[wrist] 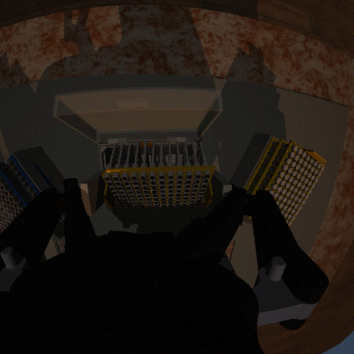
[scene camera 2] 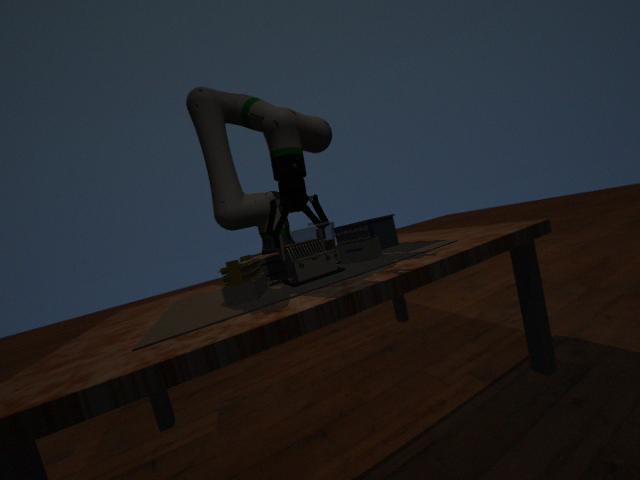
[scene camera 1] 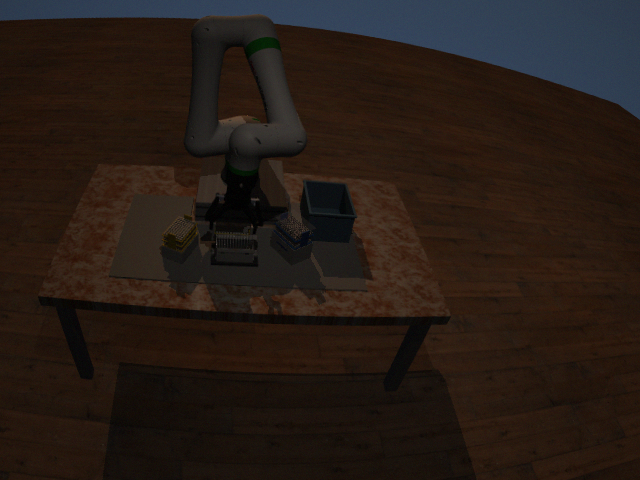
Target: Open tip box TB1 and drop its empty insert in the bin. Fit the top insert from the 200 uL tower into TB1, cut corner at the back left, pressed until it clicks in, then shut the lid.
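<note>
TB1 point(scene camera 1: 235, 255) point(scene camera 2: 316, 271) stands mid-mat; its clear lid point(wrist: 137, 117) is open and raised on the side away from the robot. My gripper point(scene camera 1: 233, 227) point(scene camera 2: 305, 232) point(wrist: 159, 178) is shut on the yellow insert point(wrist: 159, 187), gripping its two ends. The insert is full of tips and is over TB1; tips show above the box body in both scene views. Whether the lower tip ends are inside the box, and where the cut corner is, I cannot tell. The yellow tower point(scene camera 1: 179, 236) point(scene camera 2: 241, 281) point(wrist: 287, 180) stands beside TB1, on the left in scene camera 1.
The blue-rack tower point(scene camera 1: 294, 232) point(scene camera 2: 356, 246) point(wrist: 14, 192) stands on the other side of TB1. The blue bin point(scene camera 1: 331, 228) point(scene camera 2: 386, 232) is behind it; its floor is too dark to read. A pale block point(scene camera 1: 210, 190) lies behind the gripper, by the robot's base.
</note>
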